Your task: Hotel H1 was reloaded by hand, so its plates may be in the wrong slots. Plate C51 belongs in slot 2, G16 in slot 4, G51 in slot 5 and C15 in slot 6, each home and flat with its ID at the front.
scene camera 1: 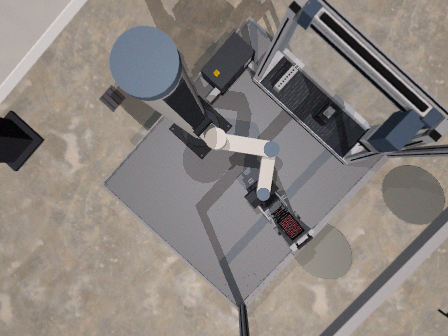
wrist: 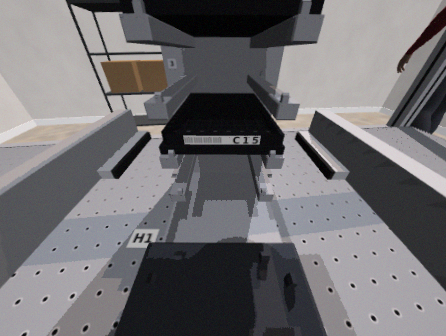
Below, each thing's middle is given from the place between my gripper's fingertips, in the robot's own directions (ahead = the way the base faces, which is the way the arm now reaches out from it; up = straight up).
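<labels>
Framed deck (scene camera 1: 340, 114): from it, my gripper 630 mm to the right of it, 330 mm past it, 120 mm above it.
</labels>
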